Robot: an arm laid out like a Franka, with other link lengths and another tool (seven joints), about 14 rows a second.
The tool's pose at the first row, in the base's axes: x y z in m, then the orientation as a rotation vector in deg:
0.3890 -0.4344 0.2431 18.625 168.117 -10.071
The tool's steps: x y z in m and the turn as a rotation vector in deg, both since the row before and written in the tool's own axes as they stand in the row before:
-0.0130 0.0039 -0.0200 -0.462 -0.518 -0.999
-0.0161 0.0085 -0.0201 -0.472 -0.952 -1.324
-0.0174 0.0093 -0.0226 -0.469 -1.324 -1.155
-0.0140 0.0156 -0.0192 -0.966 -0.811 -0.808
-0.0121 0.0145 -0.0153 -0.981 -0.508 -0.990
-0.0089 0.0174 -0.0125 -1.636 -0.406 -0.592
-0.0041 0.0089 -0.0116 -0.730 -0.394 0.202
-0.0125 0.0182 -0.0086 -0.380 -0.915 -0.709
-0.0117 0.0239 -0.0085 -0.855 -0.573 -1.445
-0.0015 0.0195 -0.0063 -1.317 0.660 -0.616
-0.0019 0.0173 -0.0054 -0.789 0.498 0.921
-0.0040 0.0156 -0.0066 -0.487 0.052 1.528
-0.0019 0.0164 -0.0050 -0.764 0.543 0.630
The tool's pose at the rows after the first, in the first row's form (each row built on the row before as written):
0.3990 -0.4305 0.2648 17.006 167.808 -9.589
0.4127 -0.4226 0.2869 14.849 167.113 -9.184
0.4267 -0.4135 0.3118 12.901 165.996 -8.791
0.4385 -0.3978 0.3324 11.456 165.320 -7.587
0.4486 -0.3834 0.3491 9.792 164.949 -6.383
0.4562 -0.3660 0.3624 8.593 164.609 -4.162
0.4581 -0.3568 0.3743 8.711 164.189 -3.098
0.4698 -0.3395 0.3855 7.562 163.331 -2.750
0.4809 -0.3163 0.3965 5.296 162.847 -1.862
0.4818 -0.2967 0.4027 4.163 163.516 -0.091
0.4830 -0.2795 0.4085 5.327 163.956 1.246
0.4860 -0.2642 0.4163 7.416 163.913 2.252
0.4878 -0.2481 0.4223 8.174 164.373 3.515

